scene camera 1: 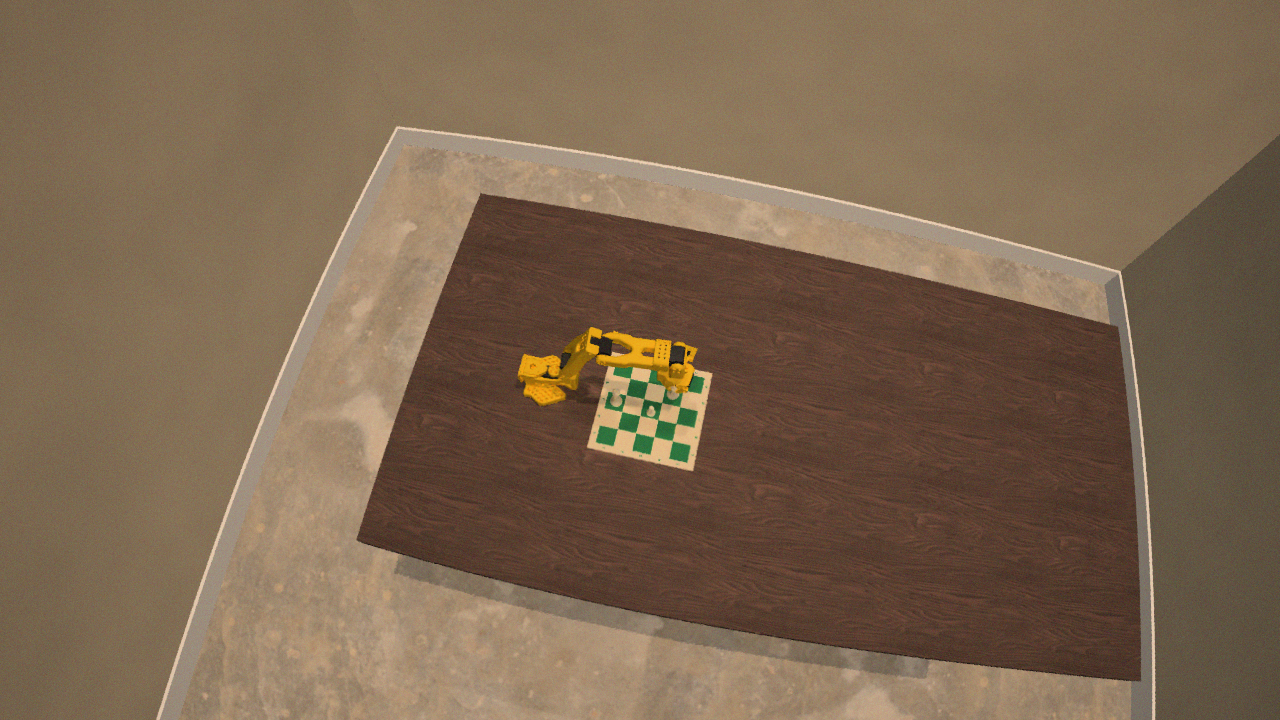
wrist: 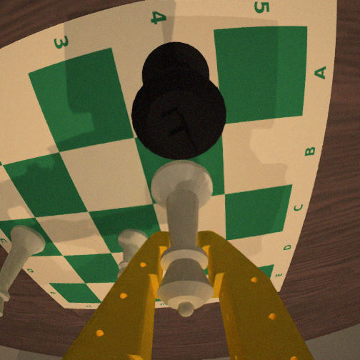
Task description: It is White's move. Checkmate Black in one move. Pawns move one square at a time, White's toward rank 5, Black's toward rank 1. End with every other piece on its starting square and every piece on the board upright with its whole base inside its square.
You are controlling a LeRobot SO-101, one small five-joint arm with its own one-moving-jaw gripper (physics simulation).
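Pixels of known places: hand, its tool point: (scene camera 1: 671,389); arm's base, origin of its link: (scene camera 1: 557,383).
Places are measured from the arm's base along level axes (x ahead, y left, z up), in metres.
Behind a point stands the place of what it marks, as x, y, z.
A white queen (scene camera 1: 673,394) @[0.245, 0.014, 0.035] (wrist: 182,220) stands upright between the jaws. Its base shows over the lower part of B4, near C4, in the wrist view; I cannot tell whether it touches the board. My gripper (scene camera 1: 675,388) @[0.238, 0.019, 0.049] (wrist: 183,242) is shut on it, both jaws pressing its sides. A black king (wrist: 179,117) stands on A4, just beyond the queen; the arm hides it in the scene view. A white pawn (scene camera 1: 651,411) @[0.208, -0.029, 0.028] (wrist: 132,241) stands on C3, partly behind the left jaw. A white king (scene camera 1: 615,399) @[0.131, -0.020, 0.030] (wrist: 26,242) stands on C1, at the left of the wrist view.
The green and cream chessboard (scene camera 1: 660,458) @[0.244, -0.116, 0.006] (wrist: 324,30) lies on the dark wooden table (scene camera 1: 850,447) @[0.635, -0.013, 0.000] (wrist: 346,165). The yellow arm (scene camera 1: 636,349) @[0.163, 0.013, 0.218] reaches over the board's A side from its base (scene camera 1: 539,367) @[-0.030, 0.000, 0.072]. The pawn stands close beside the left jaw in the wrist view.
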